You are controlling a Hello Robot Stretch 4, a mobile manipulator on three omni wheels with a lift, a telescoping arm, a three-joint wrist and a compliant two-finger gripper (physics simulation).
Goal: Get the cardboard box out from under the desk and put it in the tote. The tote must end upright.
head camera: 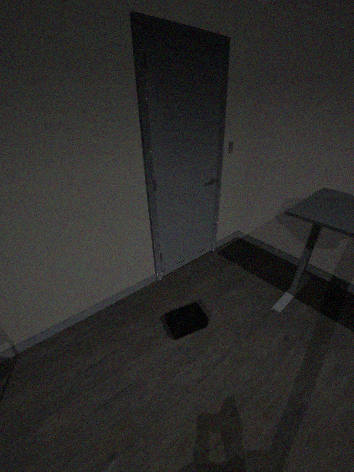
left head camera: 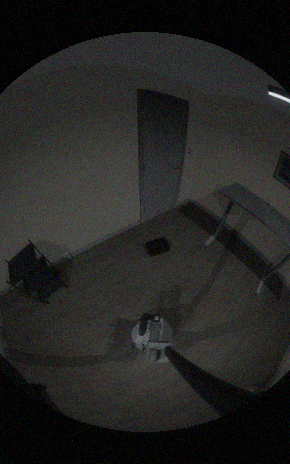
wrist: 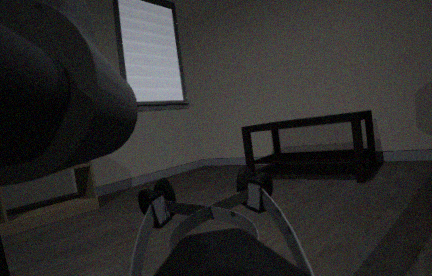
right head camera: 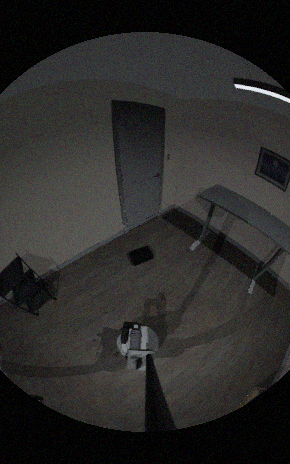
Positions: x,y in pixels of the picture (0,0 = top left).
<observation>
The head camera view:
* dark tote: 185,320
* door: 181,71
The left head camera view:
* black shelf cart: 35,274
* door: 162,118
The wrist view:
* my gripper: 205,187
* low dark cabinet: 358,154
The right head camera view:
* door: 138,128
</observation>
